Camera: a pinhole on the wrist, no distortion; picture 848 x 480 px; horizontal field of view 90.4 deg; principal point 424.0 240.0 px. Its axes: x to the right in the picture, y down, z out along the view. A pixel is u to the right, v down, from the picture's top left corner.
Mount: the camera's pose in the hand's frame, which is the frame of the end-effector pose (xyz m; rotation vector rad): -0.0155 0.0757 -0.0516 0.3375 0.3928 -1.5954
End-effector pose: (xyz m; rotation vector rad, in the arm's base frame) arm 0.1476 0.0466 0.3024 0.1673 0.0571 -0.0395
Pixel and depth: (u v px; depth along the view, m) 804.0 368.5 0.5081
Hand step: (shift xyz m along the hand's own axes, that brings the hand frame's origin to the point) 0.1217 -0.5680 0.1919
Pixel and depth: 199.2 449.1 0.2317
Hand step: 0.1118 0.0775 0.2053
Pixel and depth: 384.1 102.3 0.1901
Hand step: -0.0724 0.0098 0.1293
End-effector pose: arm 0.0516 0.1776 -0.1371 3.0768 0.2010 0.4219
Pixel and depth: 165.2 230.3 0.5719
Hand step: 0.0051 0.1351 0.6169
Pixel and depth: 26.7 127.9 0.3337
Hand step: -0.0777 0.2121 0.3910
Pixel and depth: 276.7 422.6 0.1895
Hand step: 0.0746 0.0466 0.1436
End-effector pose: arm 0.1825 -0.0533 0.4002 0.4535 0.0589 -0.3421
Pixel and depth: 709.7 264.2 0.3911
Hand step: -0.0011 -0.3371 0.1792
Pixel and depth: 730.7 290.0 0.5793
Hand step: 0.0394 -0.5632 0.2758
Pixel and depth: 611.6 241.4 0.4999
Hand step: -0.0170 -0.3466 0.2965
